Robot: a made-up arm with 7 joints.
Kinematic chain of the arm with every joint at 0, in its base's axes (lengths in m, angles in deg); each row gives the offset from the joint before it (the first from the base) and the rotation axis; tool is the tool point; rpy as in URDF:
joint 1: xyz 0 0 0.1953 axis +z
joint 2: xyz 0 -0.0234 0.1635 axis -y
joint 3: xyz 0 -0.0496 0.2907 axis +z
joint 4: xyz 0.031 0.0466 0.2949 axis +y
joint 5: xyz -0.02 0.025 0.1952 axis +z
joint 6: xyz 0 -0.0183 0.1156 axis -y
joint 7: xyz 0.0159 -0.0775 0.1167 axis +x
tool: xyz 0 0 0 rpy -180 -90 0
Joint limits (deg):
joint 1: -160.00..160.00
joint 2: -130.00..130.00
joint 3: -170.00..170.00
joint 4: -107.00..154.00
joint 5: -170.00..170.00
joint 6: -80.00..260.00
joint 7: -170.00..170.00
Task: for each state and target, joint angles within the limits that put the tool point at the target. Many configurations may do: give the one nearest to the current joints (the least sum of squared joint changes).
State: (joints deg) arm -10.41 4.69 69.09 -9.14 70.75 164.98 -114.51
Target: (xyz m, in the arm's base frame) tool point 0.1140 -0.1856 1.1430
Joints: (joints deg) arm -26.21 -11.13 66.68 -22.33 63.11 144.24 -114.51
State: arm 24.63 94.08 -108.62 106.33 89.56 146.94 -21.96
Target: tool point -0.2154 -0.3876 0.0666
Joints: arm 24.87 113.79 -118.72 108.68 86.54 142.75 -21.96
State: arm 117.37 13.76 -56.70 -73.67 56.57 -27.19 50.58
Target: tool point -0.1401 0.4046 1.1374
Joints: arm 79.85 -26.24 -69.11 -62.02 58.05 -37.62 50.58
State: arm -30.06 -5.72 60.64 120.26 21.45 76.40 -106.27
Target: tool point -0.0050 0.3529 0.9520
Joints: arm -22.46 22.06 82.66 104.22 10.45 73.40 -106.27
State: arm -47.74 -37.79 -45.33 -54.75 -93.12 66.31 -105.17
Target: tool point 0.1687 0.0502 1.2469
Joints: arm -50.21 -17.54 -20.53 -30.22 -87.69 51.55 -105.17
